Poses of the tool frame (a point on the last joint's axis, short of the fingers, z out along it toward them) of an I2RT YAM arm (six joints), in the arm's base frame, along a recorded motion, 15 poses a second.
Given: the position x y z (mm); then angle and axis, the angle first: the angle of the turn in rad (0 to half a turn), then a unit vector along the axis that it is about.
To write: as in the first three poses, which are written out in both.
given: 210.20, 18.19, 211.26, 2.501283, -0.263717, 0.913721, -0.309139
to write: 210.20, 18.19, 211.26, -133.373, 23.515, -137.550
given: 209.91, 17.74, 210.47, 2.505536, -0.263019, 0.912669, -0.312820
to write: 209.91, 17.74, 210.47, -133.081, 23.184, -137.673
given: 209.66, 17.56, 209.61, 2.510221, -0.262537, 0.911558, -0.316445
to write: 209.66, 17.56, 209.61, -132.801, 22.824, -137.787
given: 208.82, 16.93, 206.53, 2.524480, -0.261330, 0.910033, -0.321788
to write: 208.82, 16.93, 206.53, -132.582, 21.959, -138.216
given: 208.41, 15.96, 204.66, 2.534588, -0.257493, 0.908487, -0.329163
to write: 208.41, 15.96, 204.66, -132.062, 21.336, -138.777
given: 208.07, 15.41, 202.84, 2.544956, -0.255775, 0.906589, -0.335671
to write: 208.07, 15.41, 202.84, -131.603, 20.640, -139.133
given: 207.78, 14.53, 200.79, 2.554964, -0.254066, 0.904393, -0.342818
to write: 207.78, 14.53, 200.79, -131.054, 19.938, -139.469
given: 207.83, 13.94, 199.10, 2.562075, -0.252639, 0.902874, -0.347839
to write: 207.83, 13.94, 199.10, -130.670, 19.452, -139.734
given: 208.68, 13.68, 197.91, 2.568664, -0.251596, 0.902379, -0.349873
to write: 208.68, 13.68, 197.91, -130.607, 19.098, -139.994
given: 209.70, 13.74, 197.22, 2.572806, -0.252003, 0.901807, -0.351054
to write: 209.70, 13.74, 197.22, -130.562, 18.827, -140.046
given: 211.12, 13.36, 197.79, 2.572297, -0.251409, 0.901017, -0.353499
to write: 211.12, 13.36, 197.79, -130.277, 18.781, -140.055
